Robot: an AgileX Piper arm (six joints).
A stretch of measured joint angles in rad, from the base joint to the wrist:
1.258 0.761 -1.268 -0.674 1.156 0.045
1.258 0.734 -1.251 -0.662 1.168 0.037
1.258 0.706 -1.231 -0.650 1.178 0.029
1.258 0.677 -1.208 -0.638 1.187 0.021
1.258 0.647 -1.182 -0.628 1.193 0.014
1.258 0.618 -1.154 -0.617 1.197 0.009
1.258 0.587 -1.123 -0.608 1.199 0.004
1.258 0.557 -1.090 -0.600 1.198 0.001
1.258 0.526 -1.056 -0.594 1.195 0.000
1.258 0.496 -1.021 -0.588 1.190 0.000
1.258 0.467 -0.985 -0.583 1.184 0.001
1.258 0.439 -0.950 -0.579 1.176 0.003
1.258 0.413 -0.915 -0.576 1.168 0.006
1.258 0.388 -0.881 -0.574 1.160 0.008
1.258 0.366 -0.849 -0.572 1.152 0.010
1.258 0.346 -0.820 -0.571 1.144 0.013
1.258 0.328 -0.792 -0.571 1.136 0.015
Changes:
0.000 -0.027 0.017 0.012 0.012 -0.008
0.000 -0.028 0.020 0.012 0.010 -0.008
0.000 -0.029 0.023 0.012 0.009 -0.008
0.000 -0.030 0.026 0.010 0.006 -0.007
0.000 -0.029 0.028 0.011 0.004 -0.005
0.000 -0.031 0.031 0.009 0.002 -0.005
0.000 -0.030 0.033 0.008 -0.001 -0.003
0.000 -0.031 0.034 0.006 -0.003 -0.001
0.000 -0.030 0.035 0.006 -0.005 0.000
0.000 -0.029 0.036 0.005 -0.006 0.001
0.000 -0.028 0.035 0.004 -0.008 0.002
0.000 -0.026 0.035 0.003 -0.008 0.003
0.000 -0.025 0.034 0.002 -0.008 0.002
0.000 -0.022 0.032 0.002 -0.008 0.002
0.000 -0.020 0.029 0.001 -0.008 0.003
0.000 -0.018 0.028 0.000 -0.008 0.002

